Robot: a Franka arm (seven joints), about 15 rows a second.
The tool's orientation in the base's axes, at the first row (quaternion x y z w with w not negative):
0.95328 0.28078 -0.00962 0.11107
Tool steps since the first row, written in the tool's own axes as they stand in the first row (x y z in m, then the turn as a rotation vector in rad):
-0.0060 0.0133 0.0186 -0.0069 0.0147 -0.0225
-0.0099 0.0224 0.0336 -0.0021 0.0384 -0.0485
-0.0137 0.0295 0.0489 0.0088 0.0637 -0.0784
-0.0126 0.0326 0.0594 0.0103 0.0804 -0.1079
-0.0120 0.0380 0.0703 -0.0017 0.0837 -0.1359
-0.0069 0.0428 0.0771 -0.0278 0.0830 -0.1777
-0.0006 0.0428 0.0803 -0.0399 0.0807 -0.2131
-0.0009 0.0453 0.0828 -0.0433 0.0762 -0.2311
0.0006 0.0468 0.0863 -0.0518 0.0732 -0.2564
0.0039 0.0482 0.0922 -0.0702 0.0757 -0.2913
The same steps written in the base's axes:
0.0029 -0.0181 -0.0149 0.0011 -0.0108 0.0255
0.0052 -0.0309 -0.0273 0.0167 -0.0220 0.0554
0.0065 -0.0420 -0.0405 0.0382 -0.0304 0.0889
0.0095 -0.0463 -0.0502 0.0471 -0.0368 0.1210
0.0134 -0.0527 -0.0597 0.0376 -0.0398 0.1499
0.0206 -0.0554 -0.0658 0.0134 -0.0441 0.1927
0.0260 -0.0528 -0.0694 0.0004 -0.0410 0.2277
0.0272 -0.0555 -0.0713 -0.0057 -0.0352 0.2446
0.0295 -0.0567 -0.0745 -0.0156 -0.0318 0.2693
0.0332 -0.0574 -0.0803 -0.0313 -0.0361 0.3053

